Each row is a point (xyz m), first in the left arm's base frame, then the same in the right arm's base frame.
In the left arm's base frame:
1: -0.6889 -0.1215 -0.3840
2: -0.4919 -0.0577 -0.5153
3: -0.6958 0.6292 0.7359
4: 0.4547 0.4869 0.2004
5: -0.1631 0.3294 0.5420
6: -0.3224 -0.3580 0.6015
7: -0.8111 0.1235 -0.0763
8: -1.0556 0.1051 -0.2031
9: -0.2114 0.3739 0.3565
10: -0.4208 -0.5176 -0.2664
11: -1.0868 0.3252 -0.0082
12: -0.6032 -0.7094 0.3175
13: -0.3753 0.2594 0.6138
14: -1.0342 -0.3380 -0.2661
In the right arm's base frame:
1: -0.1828 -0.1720 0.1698
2: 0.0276 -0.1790 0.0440
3: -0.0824 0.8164 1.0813
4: 1.0362 0.3408 0.6900
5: 0.3875 0.3864 1.0066
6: 0.0939 -0.2250 1.2100
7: -0.2655 0.1584 0.4014
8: -0.5040 0.1548 0.2625
9: 0.3557 0.3926 0.8125
10: -0.0024 -0.5698 0.3975
11: -0.4983 0.4175 0.3980
12: -0.2401 -0.5775 0.9928
13: 0.1632 0.3759 1.0749
14: -0.5680 -0.2866 0.3057

